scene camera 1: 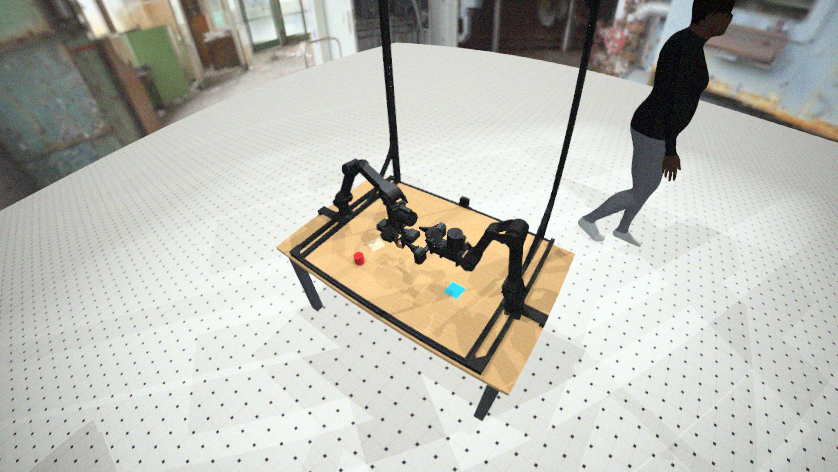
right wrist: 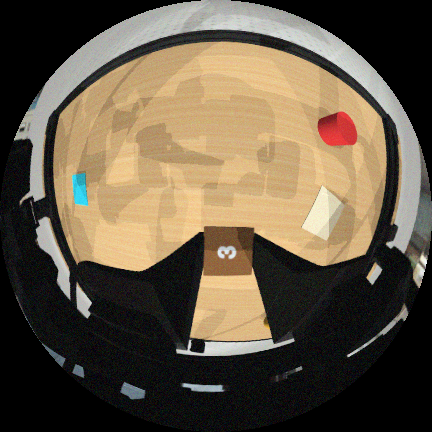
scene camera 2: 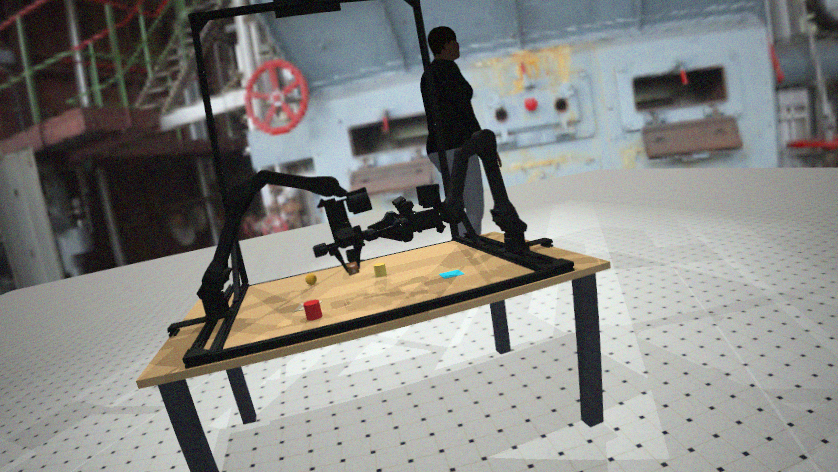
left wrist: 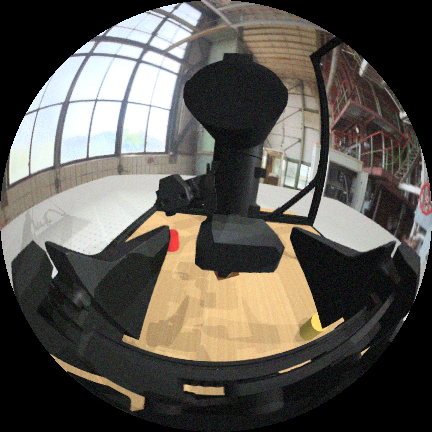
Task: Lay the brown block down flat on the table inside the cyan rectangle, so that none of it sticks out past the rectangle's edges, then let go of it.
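Places are measured from the left arm's base along level axes (x up, y back, z right), in metres.
Pixels of known places: left gripper, fingertip midpoint: (scene camera 1: 412, 234) (scene camera 2: 370, 231) (left wrist: 233, 232); right gripper, fingertip midpoint: (scene camera 1: 400, 245) (right wrist: 226, 237) (scene camera 2: 353, 270); left arm's base, link origin: (scene camera 1: 513, 308) (right wrist: 47, 204) (scene camera 2: 516, 249); right arm's base, link origin: (scene camera 1: 345, 212) (right wrist: 377, 250) (scene camera 2: 217, 313).
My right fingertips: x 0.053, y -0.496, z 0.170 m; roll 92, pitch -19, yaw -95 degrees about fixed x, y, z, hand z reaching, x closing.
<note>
For each thing: its top centre in the pictures, then the offset to it from my right fingertips. "spot": a spot on its surface instead.
- brown block, top centre: (right wrist: 226, 264) (scene camera 2: 351, 263) (scene camera 1: 400, 241) dy +0.001, dx +0.022, dz +0.006 m
- cyan rectangle, surface spot: (right wrist: 80, 189) (scene camera 2: 448, 274) (scene camera 1: 452, 288) spot: dy +0.251, dx -0.071, dz -0.114 m
- red cylinder, top centre: (right wrist: 347, 127) (left wrist: 169, 232) (scene camera 2: 311, 302) (scene camera 1: 358, 255) dy -0.170, dx -0.030, dz -0.071 m
- cream rectangle, surface spot: (right wrist: 324, 214) (scene camera 1: 376, 244) spot: dy -0.139, dx -0.071, dz +0.047 m
- yellow cylinder, top centre: (left wrist: 320, 321) (scene camera 2: 379, 264) dy +0.149, dx -0.034, dz +0.118 m
- yellow ball, top centre: (scene camera 2: 309, 273) dy -0.037, dx -0.033, dz +0.279 m
The brown block (scene camera 1: 400, 244) (scene camera 2: 352, 267) (left wrist: 226, 275) (right wrist: 228, 250) is between the fingertips of my right gripper (right wrist: 226, 237), which is shut on it, above the table. A white 3 shows on its face in the right wrist view. My right gripper also shows in scene camera 2 (scene camera 2: 351, 269), pointing down. The cyan rectangle (scene camera 1: 454, 289) (scene camera 2: 450, 273) (right wrist: 80, 189) lies flat on the table, apart from the block, toward the right in both scene views; it does not show in the left wrist view. My left gripper (scene camera 1: 423, 241) is open and empty, close beside the right gripper.
A red cylinder (scene camera 1: 358, 258) (scene camera 2: 313, 309) (left wrist: 173, 240) (right wrist: 340, 129) stands near a cream rectangle (scene camera 1: 375, 243) (right wrist: 324, 214). A yellow cylinder (scene camera 2: 380, 269) (left wrist: 312, 326) and a yellow ball (scene camera 2: 310, 279) are on the table. Black rails border the table top.
</note>
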